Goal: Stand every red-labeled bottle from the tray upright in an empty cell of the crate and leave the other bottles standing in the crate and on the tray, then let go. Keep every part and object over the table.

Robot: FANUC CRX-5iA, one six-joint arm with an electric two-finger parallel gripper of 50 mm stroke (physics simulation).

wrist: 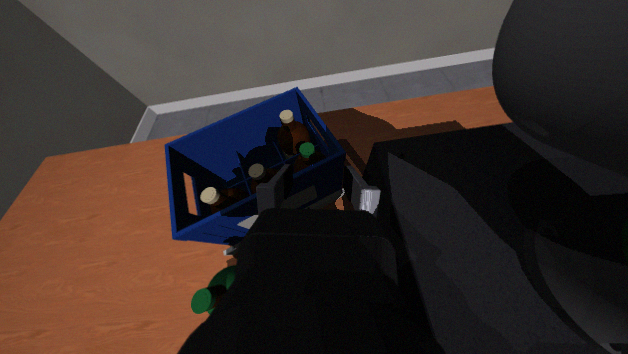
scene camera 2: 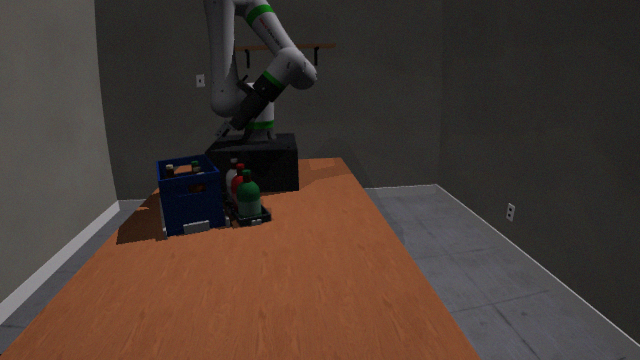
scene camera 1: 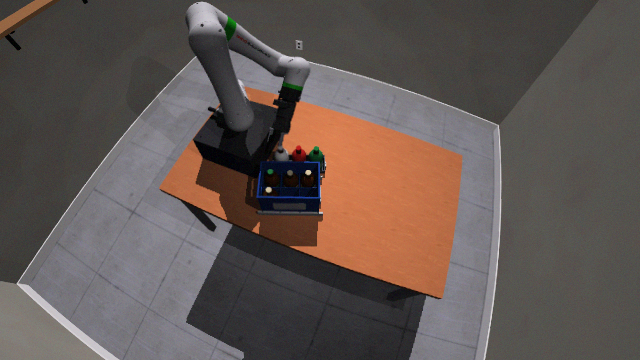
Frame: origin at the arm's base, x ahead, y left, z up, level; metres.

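Seen in the pictures: gripper, fingertip midpoint: [wrist: 318, 175] [scene camera 2: 219, 136] [scene camera 1: 274, 144]; arm's base, origin of the base link: [wrist: 611, 276] [scene camera 2: 259, 140].
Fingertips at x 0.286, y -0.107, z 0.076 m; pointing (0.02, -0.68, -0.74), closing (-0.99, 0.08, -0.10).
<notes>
Pixels of each thing's middle, then the offset from my fingertips to it. "pt": a spot on its surface instead. Level surfaces: height alone.
- blue crate, body centre: [wrist: 264, 199] [scene camera 2: 205, 190] [scene camera 1: 295, 177] dx +0.118, dy -0.036, dz -0.158 m
- green-capped brown bottle, body centre: [wrist: 312, 169] [scene camera 1: 272, 179] dx +0.021, dy -0.094, dz -0.160 m
- cream-capped brown bottle, body centre: [wrist: 294, 139] [scene camera 1: 270, 197] dx +0.059, dy -0.179, dz -0.160 m
- dark tray, surface spot: [scene camera 2: 268, 217] pt dx +0.184, dy +0.175, dz -0.231 m
- red bottle, body centre: [scene camera 2: 241, 187] [scene camera 1: 299, 156] dx +0.080, dy +0.081, dz -0.163 m
- green bottle, body centre: [wrist: 234, 289] [scene camera 2: 248, 194] [scene camera 1: 315, 157] dx +0.159, dy +0.114, dz -0.163 m
- wooden table, its level: dz -0.245 m
The blue crate [scene camera 1: 312, 204] [scene camera 2: 192, 210] [wrist: 220, 125] holds a green-capped brown bottle [scene camera 1: 270, 178] [wrist: 306, 150] and two cream-capped ones in its back row, and a cream-capped brown bottle [scene camera 1: 268, 191] [wrist: 286, 117] at front left. The front middle and front right cells look empty. On the dark tray [scene camera 2: 268, 217] behind it stand a white bottle [scene camera 1: 281, 156] [scene camera 2: 231, 181], a red bottle [scene camera 1: 299, 156] [scene camera 2: 237, 184] and a green bottle [scene camera 1: 315, 156] [scene camera 2: 249, 192]. The red bottle's label is hidden. My gripper [scene camera 1: 279, 142] [scene camera 2: 208, 151] [wrist: 318, 175] is open and empty, tilted, near the white bottle and the crate's back left.
The black robot base [scene camera 1: 230, 145] [scene camera 2: 270, 167] [wrist: 430, 160] stands close to the left of the crate and tray in scene camera 1. The crate sits near the front edge of the wooden table [scene camera 1: 390, 200] [scene camera 2: 250, 290] [wrist: 110, 200]. A wall shelf [scene camera 2: 327, 46] is in the background.
</notes>
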